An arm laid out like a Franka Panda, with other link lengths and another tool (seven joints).
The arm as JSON. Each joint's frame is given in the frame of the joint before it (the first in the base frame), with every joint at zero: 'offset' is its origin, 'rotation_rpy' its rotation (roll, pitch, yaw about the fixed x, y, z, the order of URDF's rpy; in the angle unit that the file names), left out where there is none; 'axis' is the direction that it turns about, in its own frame. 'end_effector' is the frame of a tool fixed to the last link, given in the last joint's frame.
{
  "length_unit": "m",
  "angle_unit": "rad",
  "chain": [
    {
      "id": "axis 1",
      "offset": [
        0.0,
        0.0,
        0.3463
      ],
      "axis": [
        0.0,
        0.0,
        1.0
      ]
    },
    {
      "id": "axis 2",
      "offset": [
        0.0,
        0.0,
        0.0
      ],
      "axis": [
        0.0,
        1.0,
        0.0
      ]
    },
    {
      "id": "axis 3",
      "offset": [
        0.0,
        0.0,
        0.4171
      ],
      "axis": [
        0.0,
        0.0,
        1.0
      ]
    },
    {
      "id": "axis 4",
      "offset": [
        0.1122,
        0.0,
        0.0
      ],
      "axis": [
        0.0,
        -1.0,
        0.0
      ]
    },
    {
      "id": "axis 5",
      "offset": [
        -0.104,
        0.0,
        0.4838
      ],
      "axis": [
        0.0,
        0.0,
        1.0
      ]
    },
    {
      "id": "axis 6",
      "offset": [
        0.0,
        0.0,
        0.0
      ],
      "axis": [
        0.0,
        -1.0,
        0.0
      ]
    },
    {
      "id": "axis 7",
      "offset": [
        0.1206,
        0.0,
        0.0
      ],
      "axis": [
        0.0,
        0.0,
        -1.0
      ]
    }
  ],
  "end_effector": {
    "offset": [
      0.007,
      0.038,
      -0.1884
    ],
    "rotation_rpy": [
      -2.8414,
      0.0,
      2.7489
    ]
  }
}
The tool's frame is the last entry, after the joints.
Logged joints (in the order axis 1, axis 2, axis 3, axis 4, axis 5, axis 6, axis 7), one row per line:
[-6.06, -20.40, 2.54, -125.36, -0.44, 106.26, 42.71]
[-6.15, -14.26, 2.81, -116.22, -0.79, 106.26, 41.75]
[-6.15, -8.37, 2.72, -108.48, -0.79, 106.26, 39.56]
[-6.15, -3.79, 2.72, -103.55, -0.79, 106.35, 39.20]
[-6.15, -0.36, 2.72, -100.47, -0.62, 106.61, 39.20]
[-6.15, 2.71, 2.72, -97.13, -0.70, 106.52, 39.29]
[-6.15, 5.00, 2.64, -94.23, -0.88, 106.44, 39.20]
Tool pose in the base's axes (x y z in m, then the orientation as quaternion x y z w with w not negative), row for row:
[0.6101, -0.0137, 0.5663, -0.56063, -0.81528, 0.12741, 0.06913]
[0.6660, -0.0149, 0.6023, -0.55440, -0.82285, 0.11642, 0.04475]
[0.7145, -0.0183, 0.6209, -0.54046, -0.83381, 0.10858, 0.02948]
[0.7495, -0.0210, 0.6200, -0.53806, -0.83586, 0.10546, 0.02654]
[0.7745, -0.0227, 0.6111, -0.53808, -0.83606, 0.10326, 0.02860]
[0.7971, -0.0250, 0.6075, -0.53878, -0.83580, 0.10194, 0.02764]
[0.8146, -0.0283, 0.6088, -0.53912, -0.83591, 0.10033, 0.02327]
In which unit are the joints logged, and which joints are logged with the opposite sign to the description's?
The joints are logged in degrees. Opposite sign: none.
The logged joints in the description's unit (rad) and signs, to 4 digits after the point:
[-0.1058, -0.3560, 0.0443, -2.1879, -0.0077, 1.8546, 0.7454]
[-0.1073, -0.2489, 0.0490, -2.0284, -0.0138, 1.8546, 0.7287]
[-0.1073, -0.1461, 0.0475, -1.8933, -0.0138, 1.8546, 0.6905]
[-0.1073, -0.0661, 0.0475, -1.8073, -0.0138, 1.8562, 0.6842]
[-0.1073, -0.0063, 0.0475, -1.7535, -0.0108, 1.8607, 0.6842]
[-0.1073, 0.0473, 0.0475, -1.6952, -0.0122, 1.8591, 0.6857]
[-0.1073, 0.0873, 0.0461, -1.6446, -0.0154, 1.8577, 0.6842]

